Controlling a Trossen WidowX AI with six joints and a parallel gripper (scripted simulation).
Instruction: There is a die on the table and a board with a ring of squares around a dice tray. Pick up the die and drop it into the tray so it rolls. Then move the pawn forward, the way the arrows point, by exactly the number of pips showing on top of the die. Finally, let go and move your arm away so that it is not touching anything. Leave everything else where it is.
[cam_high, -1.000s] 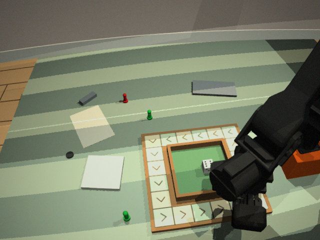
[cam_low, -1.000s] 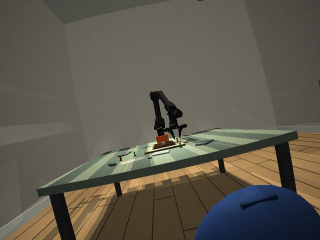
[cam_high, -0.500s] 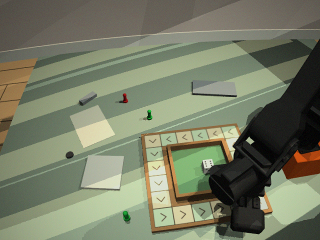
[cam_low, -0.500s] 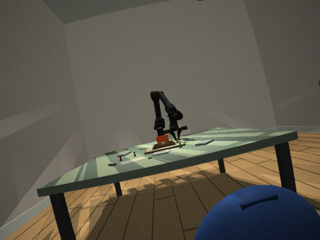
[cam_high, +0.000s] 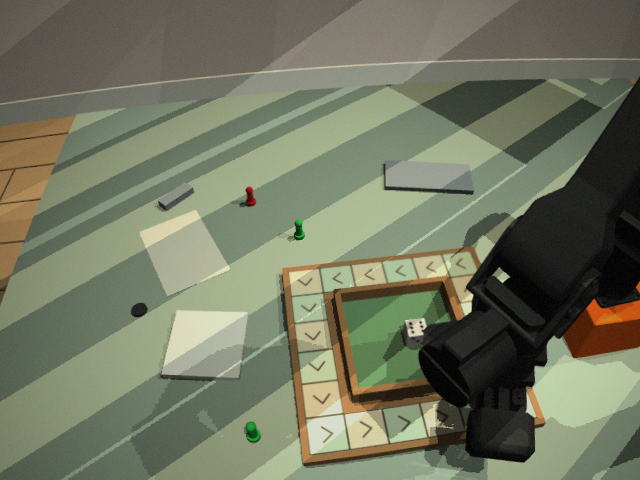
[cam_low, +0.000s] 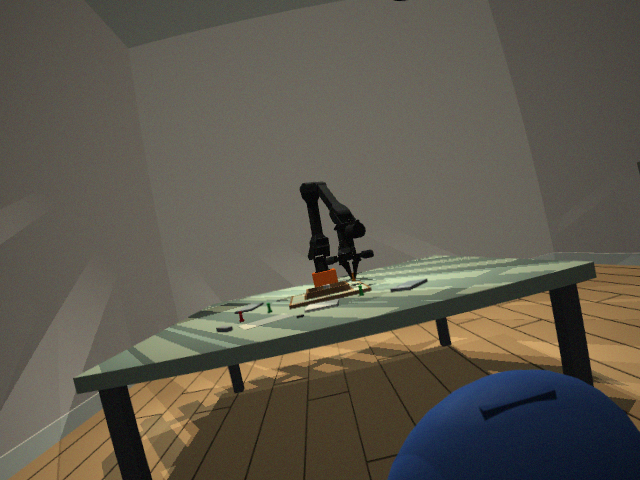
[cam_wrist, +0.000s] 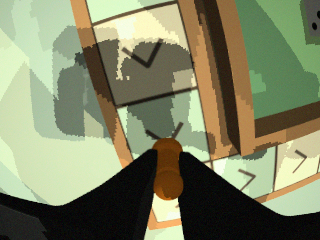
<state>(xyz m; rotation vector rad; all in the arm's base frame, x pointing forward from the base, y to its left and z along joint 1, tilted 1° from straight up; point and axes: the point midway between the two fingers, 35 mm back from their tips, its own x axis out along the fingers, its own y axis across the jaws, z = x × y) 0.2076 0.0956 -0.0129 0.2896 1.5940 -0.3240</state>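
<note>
Right now the white die is 5 cm ahead of my gripper tip, 12 cm to the right of it and 1 cm below it. Also, from my gripper tip: grey slab: 8 cm behind, 43 cm to the right, 3 cm below; then orange pawn: 1 cm above; then green dice tray: 6 cm ahead, 12 cm to the right, 3 cm below.
</note>
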